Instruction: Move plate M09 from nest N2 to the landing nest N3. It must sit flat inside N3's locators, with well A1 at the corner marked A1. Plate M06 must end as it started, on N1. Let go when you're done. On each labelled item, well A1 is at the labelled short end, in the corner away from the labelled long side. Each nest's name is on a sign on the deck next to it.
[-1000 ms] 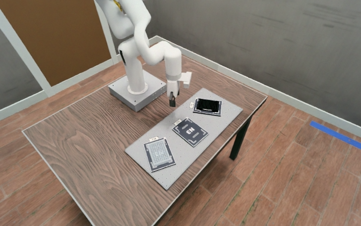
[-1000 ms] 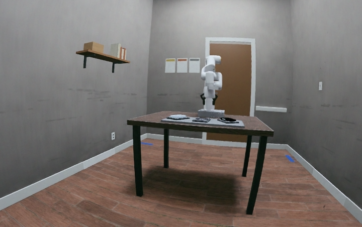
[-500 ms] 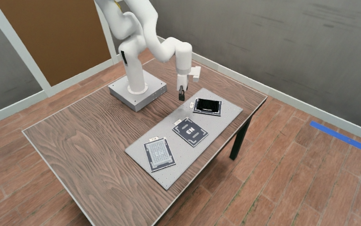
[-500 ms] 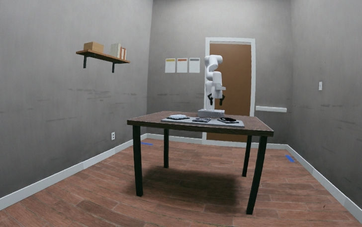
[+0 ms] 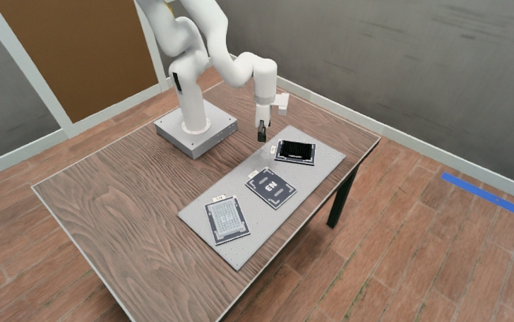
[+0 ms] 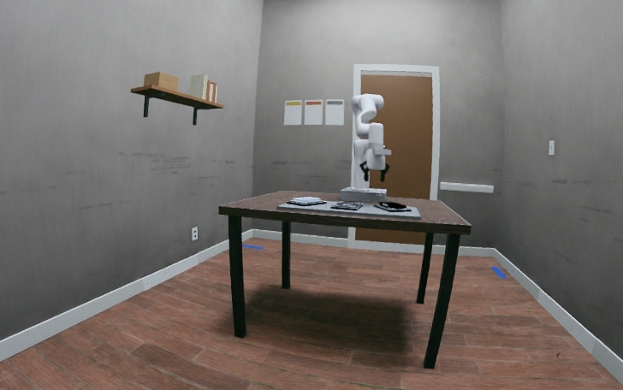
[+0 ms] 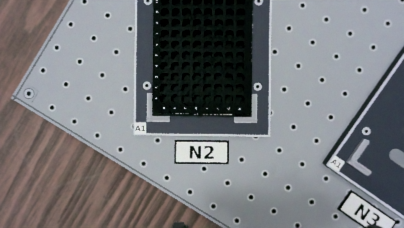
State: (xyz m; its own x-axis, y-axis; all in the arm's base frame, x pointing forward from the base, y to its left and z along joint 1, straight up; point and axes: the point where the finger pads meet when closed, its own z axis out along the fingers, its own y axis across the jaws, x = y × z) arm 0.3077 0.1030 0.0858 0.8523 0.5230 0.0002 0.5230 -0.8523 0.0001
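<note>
The black well plate lies 11 cm below my hand, 10 cm to the left of it and 9 cm ahead of it. The rest, counted from my hand: pale translucent well plate 32 cm to the right, 11 cm below, 11 cm ahead.
</note>
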